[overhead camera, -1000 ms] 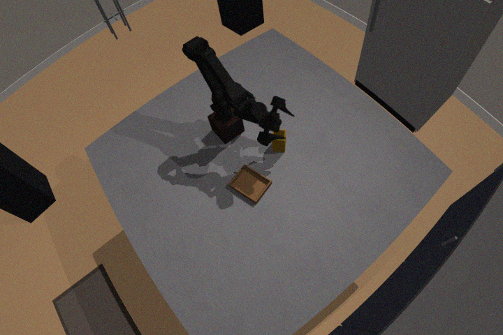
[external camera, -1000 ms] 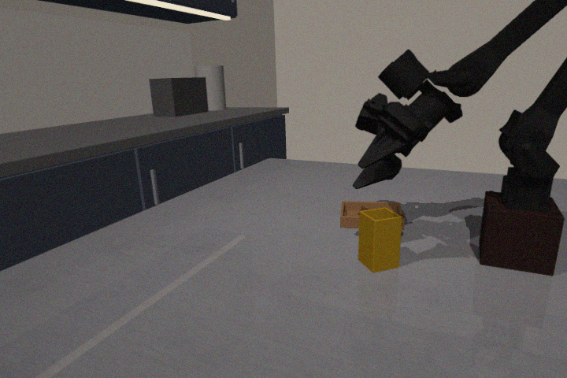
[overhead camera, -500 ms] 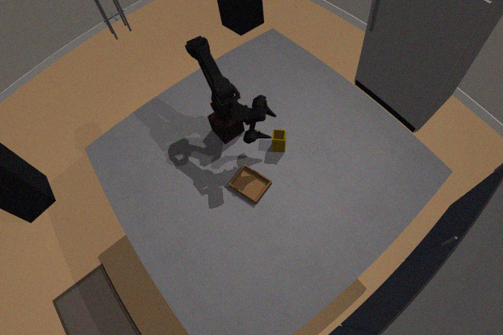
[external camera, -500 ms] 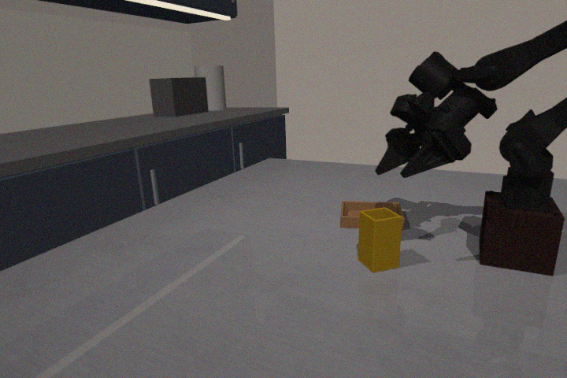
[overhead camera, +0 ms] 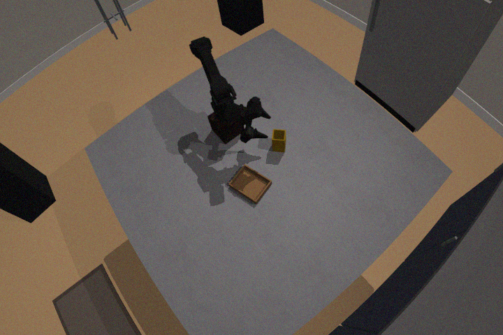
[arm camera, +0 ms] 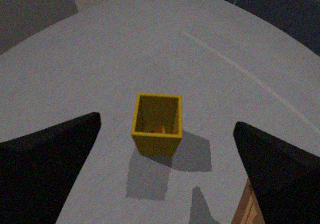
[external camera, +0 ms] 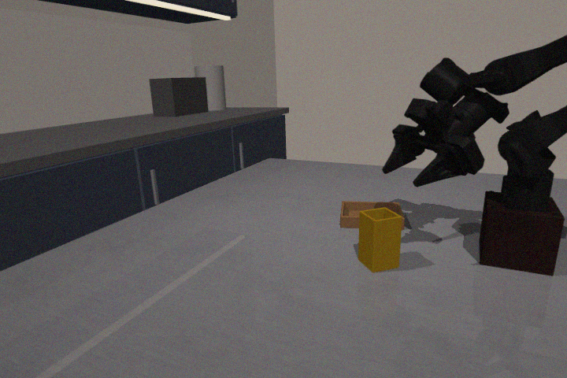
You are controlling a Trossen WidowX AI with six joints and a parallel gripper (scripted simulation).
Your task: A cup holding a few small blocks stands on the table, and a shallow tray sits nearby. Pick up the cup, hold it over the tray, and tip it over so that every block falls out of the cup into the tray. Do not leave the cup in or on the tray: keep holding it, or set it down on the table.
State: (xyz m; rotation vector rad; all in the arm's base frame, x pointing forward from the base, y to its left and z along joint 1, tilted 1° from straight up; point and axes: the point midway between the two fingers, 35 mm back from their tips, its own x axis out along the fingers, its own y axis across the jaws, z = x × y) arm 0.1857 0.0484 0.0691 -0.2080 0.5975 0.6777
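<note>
The orange block is 20 mm ahead of my gripper tip, 30 mm to the left of it and 110 mm below it. Also, from my gripper tip: blue block: 20 mm ahead, 30 mm to the left, 140 mm below; yellow cup: 20 mm ahead, 30 mm to the left, 130 mm below.
</note>
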